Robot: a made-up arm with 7 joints.
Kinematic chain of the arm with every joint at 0, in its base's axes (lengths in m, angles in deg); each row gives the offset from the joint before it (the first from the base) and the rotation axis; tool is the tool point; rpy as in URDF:
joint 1: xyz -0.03 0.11 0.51 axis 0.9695 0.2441 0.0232
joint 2: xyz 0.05 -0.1 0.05 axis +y
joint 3: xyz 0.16 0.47 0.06 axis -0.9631 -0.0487 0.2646
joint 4: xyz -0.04 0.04 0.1 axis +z
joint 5: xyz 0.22 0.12 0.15 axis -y
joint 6: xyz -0.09 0 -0.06 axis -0.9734 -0.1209 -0.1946
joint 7: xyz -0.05 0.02 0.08 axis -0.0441 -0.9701 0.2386
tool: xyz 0.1 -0.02 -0.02 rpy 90 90 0
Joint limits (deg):
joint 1: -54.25..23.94
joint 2: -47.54..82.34
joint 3: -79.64..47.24
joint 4: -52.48..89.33
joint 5: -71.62..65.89
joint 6: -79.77..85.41
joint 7: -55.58..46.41
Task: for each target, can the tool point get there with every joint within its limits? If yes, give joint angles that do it. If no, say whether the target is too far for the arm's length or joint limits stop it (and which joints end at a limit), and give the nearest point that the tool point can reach.
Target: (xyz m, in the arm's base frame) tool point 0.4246 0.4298 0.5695
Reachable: yes | joints 1.48 31.33 -19.88 -34.01 33.25 -33.66 -34.55
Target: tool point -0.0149 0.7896 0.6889
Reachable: yes | joints -38.89 -33.82 -41.27 14.97 17.90 67.03 21.77
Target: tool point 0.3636 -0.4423 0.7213
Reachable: no: joint limits stop it (at a limit: joint 1, joint 3, joint 7) | nearest point 0.2820 -0.0222 0.8012 | short by 0.435 m
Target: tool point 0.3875 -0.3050 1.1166
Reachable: no: joint limits stop it (at a limit: joint 1, joint 3, joint 5, joint 7) | nearest point 0.2633 -0.0186 0.9838 | short by 0.339 m
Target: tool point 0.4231 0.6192 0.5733
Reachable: yes | joints 14.51 57.17 12.05 -3.04 40.92 -47.78 35.65
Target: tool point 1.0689 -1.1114 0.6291
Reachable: no: too far | nearest point 0.4128 -0.0609 0.3673 | short by 1.266 m
